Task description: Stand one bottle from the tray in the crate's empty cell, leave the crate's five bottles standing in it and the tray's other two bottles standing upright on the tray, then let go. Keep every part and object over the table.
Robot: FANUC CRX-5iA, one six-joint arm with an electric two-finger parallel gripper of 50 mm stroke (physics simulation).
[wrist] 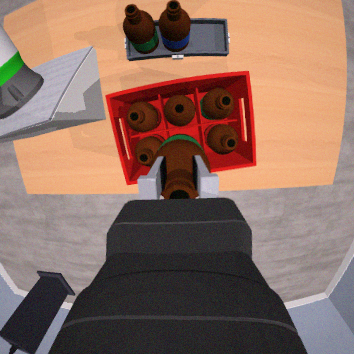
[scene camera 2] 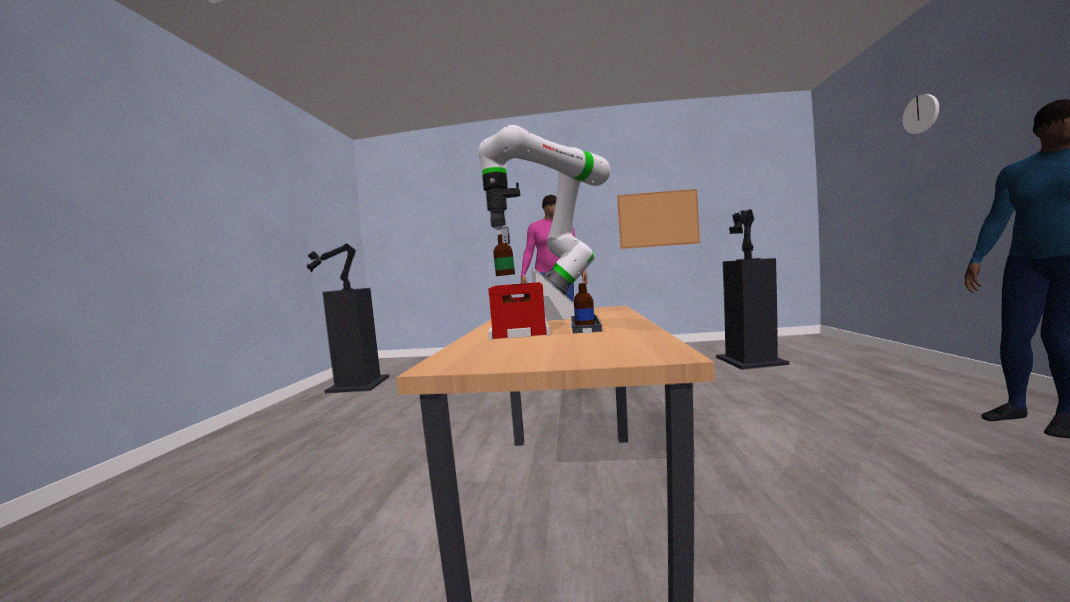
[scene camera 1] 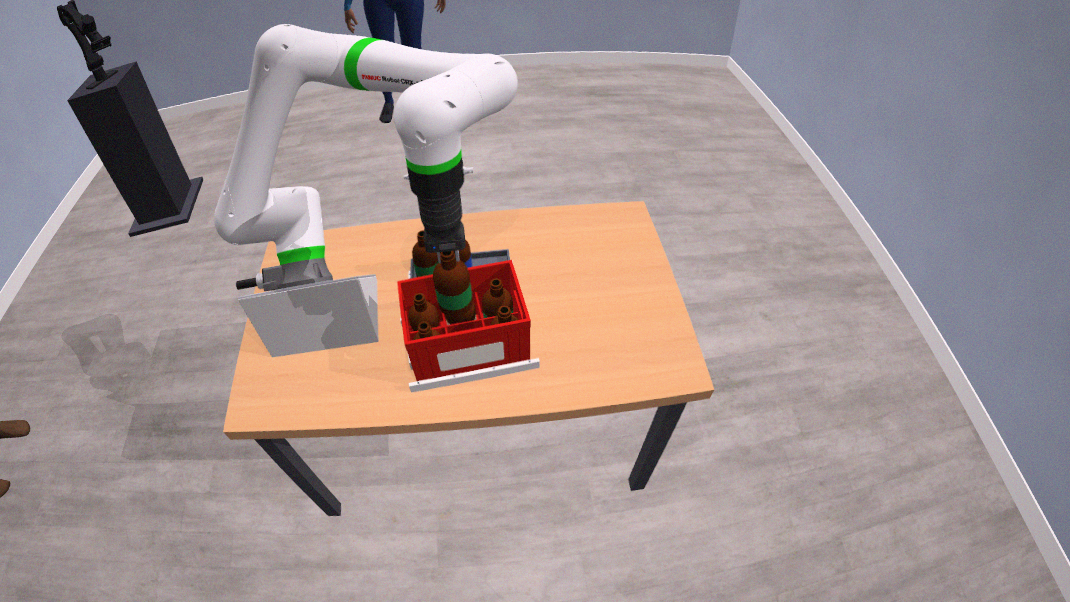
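Seen in the pictures: gripper, between the fingertips: (wrist: 178, 166) (scene camera 2: 506, 243) (scene camera 1: 448, 258); arm's base, origin of its link: (wrist: 19, 96) (scene camera 2: 553, 285) (scene camera 1: 305, 285).
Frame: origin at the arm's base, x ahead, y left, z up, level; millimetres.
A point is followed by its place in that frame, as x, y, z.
My gripper (scene camera 1: 448, 255) @(371, -189, 186) (scene camera 2: 503, 234) @(371, -189, 186) (wrist: 178, 166) @(371, -189, 186) is shut on the neck of a brown bottle with a green label (scene camera 1: 452, 278) @(371, -234, 175) (scene camera 2: 503, 256) @(407, -202, 136) (wrist: 180, 155) @(374, -180, 179). The bottle hangs upright, its base a little above the rim of the red crate (scene camera 1: 517, 343) @(491, -253, -48) (scene camera 2: 516, 315) @(519, -165, -74) (wrist: 252, 120) @(517, -162, 27). In the wrist view it hides much of the crate's near middle cell. Five brown bottles stand in the other cells, including the far middle one (wrist: 179, 109) @(380, -125, 14) and the near right one (wrist: 221, 139) @(460, -196, -7). On the grey tray (scene camera 1: 490, 259) @(492, 112, -144) (wrist: 209, 38) @(494, 75, -144) stand a green-label bottle (scene camera 1: 424, 253) @(315, 67, -34) (wrist: 141, 32) @(325, 65, -38) and a blue-label bottle (scene camera 2: 583, 305) @(436, 79, -66) (wrist: 175, 30) @(399, 54, -37).
The tray is behind the crate on the wooden table (scene camera 1: 598, 299) @(741, -91, -149) (scene camera 2: 553, 363) @(914, -67, -149) (wrist: 295, 100) @(747, -120, -149). A grey slanted panel (scene camera 1: 321, 325) @(31, -97, -51) (wrist: 50, 100) @(141, -57, 54) by the robot's base stands left of the crate. A white rail (scene camera 1: 478, 375) @(393, -266, -128) runs along the crate's front foot.
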